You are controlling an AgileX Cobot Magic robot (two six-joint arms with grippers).
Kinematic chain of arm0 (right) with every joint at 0, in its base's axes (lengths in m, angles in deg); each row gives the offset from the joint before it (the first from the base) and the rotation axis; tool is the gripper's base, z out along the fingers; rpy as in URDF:
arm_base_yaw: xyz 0 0 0.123 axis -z
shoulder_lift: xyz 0 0 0 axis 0.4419 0.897 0
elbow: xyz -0.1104 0.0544 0.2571 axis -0.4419 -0.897 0
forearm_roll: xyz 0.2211 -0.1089 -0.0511 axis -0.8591 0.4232 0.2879
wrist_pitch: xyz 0 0 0 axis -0.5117 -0.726 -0.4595
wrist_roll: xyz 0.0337 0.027 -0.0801 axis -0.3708 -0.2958 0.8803
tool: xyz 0 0 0 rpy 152.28 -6.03 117.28
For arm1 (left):
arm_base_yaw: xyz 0 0 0.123 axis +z
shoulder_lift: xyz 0 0 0 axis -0.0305 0.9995 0
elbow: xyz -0.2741 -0.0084 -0.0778 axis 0.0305 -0.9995 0
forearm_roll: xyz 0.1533 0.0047 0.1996 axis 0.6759 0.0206 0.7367
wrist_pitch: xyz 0 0 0 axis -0.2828 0.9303 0.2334
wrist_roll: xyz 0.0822 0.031 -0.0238 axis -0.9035 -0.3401 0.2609
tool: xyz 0 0 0 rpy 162.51 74.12 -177.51
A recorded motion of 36 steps. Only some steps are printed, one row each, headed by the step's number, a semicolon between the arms.
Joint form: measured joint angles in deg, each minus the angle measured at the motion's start. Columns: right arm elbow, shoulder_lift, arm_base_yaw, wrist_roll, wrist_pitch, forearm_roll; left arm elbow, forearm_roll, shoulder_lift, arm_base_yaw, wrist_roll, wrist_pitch.
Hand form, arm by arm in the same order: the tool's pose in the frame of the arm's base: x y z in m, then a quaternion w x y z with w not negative. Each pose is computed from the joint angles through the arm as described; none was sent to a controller.
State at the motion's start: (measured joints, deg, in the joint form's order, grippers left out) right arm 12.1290 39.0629 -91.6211 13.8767 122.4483 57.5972; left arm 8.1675 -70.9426 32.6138 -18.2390 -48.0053 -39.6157
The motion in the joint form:
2: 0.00 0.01 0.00 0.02 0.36 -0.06; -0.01 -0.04 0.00 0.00 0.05 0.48
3: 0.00 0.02 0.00 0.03 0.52 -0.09; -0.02 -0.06 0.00 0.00 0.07 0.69
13: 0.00 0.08 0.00 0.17 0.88 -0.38; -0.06 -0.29 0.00 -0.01 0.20 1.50
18: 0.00 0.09 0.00 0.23 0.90 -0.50; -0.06 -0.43 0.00 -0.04 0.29 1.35
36: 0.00 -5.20 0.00 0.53 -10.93 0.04; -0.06 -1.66 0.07 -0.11 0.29 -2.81
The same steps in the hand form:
2: 0.1088 0.3285 0.2604 0.57901 -0.47945 0.41679 0.51104; 0.0245 -0.0392 0.3325 0.68955 0.16952 0.64915 -0.27274
3: 0.1088 0.3285 0.2606 0.57947 -0.47880 0.41601 0.51176; 0.0244 -0.0394 0.3322 0.68830 0.17051 0.64989 -0.27352
13: 0.1090 0.3285 0.2609 0.58128 -0.47630 0.41506 0.51282; 0.0239 -0.0403 0.3312 0.68312 0.17351 0.65262 -0.27806
18: 0.1092 0.3285 0.2609 0.58178 -0.47564 0.41534 0.51263; 0.0239 -0.0402 0.3314 0.68348 0.17181 0.65208 -0.27951
36: 0.1099 0.3187 0.2748 0.57882 -0.50111 0.44944 0.46028; 0.0261 -0.0365 0.3365 0.70329 0.14385 0.63774 -0.27923

